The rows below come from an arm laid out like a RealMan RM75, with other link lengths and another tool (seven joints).
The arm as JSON. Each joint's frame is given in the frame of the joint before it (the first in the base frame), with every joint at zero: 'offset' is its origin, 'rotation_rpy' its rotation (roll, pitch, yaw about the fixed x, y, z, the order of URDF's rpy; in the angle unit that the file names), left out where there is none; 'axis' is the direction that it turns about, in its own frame. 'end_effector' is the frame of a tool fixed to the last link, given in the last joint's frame.
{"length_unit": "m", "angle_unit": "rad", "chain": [
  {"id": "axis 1", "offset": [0.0, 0.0, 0.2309], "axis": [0.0, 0.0, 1.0]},
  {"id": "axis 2", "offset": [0.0, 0.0, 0.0], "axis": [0.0, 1.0, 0.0]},
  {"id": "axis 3", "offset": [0.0, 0.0, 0.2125], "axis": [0.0, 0.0, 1.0]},
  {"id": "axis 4", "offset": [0.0, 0.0, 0.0], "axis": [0.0, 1.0, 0.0]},
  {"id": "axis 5", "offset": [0.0, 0.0, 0.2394], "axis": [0.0, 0.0, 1.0]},
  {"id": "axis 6", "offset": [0.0, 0.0, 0.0], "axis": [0.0, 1.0, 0.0]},
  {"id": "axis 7", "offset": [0.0, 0.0, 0.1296], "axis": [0.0, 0.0, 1.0]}
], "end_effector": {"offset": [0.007, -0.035, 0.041], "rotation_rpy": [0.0, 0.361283, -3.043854]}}
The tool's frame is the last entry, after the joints.
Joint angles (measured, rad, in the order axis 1, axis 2, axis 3, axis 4, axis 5, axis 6, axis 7), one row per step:
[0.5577 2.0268 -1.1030 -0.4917 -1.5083 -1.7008 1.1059]
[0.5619 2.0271 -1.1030 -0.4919 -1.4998 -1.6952 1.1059]
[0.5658 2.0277 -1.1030 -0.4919 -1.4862 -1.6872 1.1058]
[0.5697 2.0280 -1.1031 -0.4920 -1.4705 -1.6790 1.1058]
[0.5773 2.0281 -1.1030 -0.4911 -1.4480 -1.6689 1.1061]
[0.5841 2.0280 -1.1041 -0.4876 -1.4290 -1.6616 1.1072]
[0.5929 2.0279 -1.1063 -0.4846 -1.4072 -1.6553 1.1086]
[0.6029 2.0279 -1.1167 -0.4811 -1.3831 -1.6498 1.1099]
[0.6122 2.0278 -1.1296 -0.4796 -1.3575 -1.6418 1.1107]
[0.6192 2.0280 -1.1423 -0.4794 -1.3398 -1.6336 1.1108]
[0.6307 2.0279 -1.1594 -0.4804 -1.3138 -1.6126 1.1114]
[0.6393 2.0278 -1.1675 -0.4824 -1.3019 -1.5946 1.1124]
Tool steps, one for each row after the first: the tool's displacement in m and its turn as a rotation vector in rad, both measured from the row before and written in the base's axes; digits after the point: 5 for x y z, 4 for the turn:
[-0.00184 0.00229 0.00076 0.0077 0.0043 -0.0008]
[-0.00202 0.00294 0.00118 0.0115 0.0076 -0.0037]
[-0.00214 0.00317 0.00155 0.0127 0.0090 -0.0043]
[-0.00366 0.00457 0.00231 0.0166 0.0140 -0.0044]
[-0.00281 0.00329 0.00143 0.0102 0.0124 -0.0049]
[-0.00399 0.00360 0.00169 0.0101 0.0147 -0.0023]
[-0.00489 0.00276 0.00034 0.0043 0.0131 0.0021]
[-0.00494 0.00297 0.00036 0.0058 0.0115 0.0022]
[-0.00371 0.00206 -0.00050 0.0032 0.0048 0.0028]
[-0.00516 0.00475 -0.00031 0.0109 0.0033 -0.0012]
[-0.00314 0.00392 -0.00013 0.0094 -0.0024 -0.0024]

